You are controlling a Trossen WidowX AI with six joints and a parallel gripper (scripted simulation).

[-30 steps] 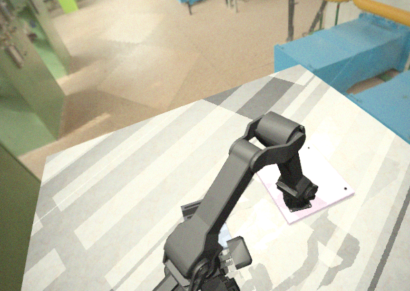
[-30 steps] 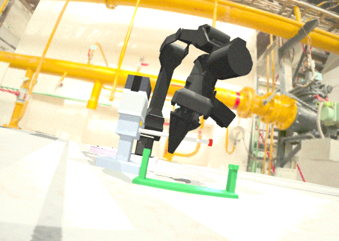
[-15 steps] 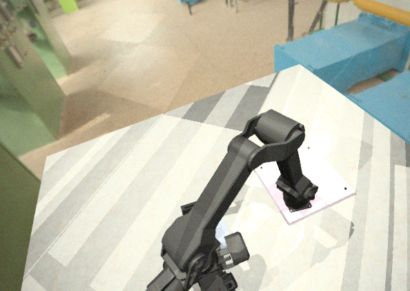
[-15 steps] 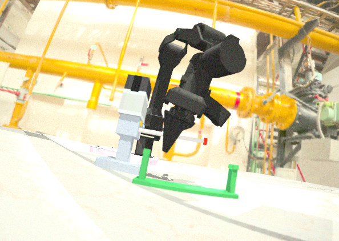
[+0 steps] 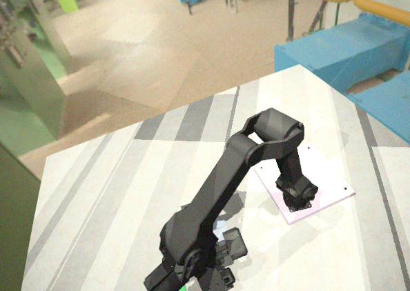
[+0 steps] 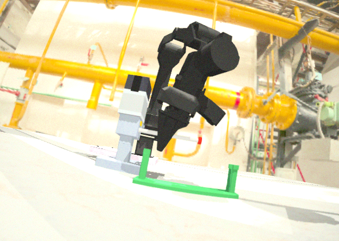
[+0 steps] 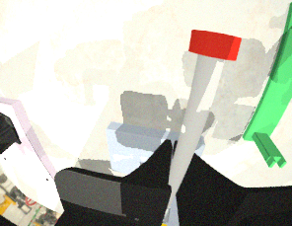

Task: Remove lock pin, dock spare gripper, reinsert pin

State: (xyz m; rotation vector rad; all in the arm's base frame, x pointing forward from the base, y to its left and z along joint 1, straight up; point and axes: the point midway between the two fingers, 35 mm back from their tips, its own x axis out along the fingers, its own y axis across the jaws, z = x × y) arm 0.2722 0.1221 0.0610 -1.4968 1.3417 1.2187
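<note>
The grey mount is 6 cm to the right of my gripper tip. From my gripper tip the other things lie so: spare gripper (1 cm ahead, 6 cm to the right, 8 cm above); then green cradle (9 cm ahead, 7 cm to the left, 2 cm below).
</note>
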